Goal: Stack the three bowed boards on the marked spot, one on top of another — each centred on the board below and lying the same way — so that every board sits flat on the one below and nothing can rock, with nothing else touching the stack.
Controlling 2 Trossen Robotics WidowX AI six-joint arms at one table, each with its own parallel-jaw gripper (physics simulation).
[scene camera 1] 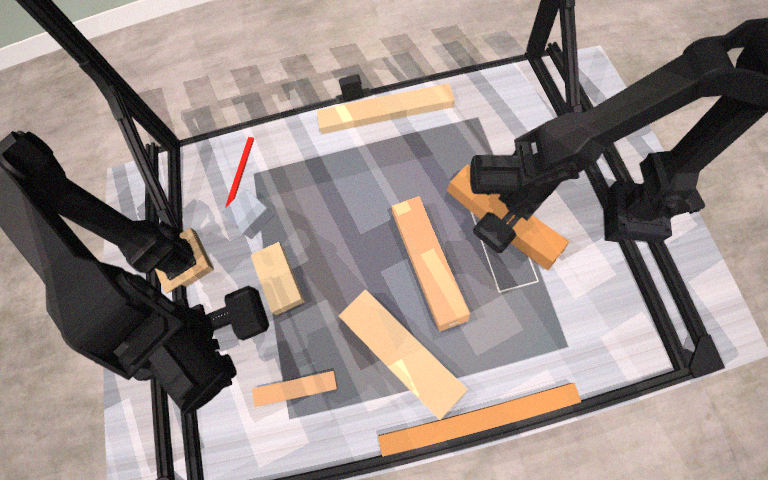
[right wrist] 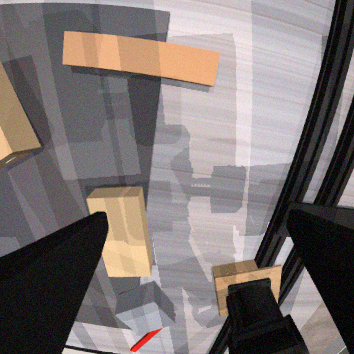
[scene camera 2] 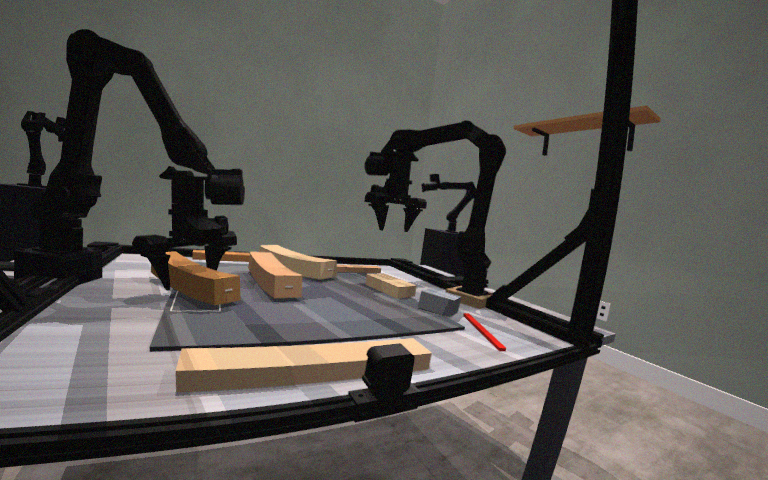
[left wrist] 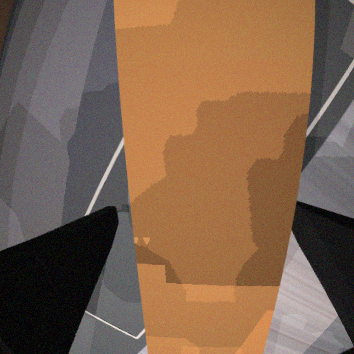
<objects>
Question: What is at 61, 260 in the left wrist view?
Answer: My left gripper.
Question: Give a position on an orange plank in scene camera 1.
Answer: At 538, 403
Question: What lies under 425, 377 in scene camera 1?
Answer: A pale board.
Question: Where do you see a grey block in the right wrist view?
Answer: At 145, 308
</objects>
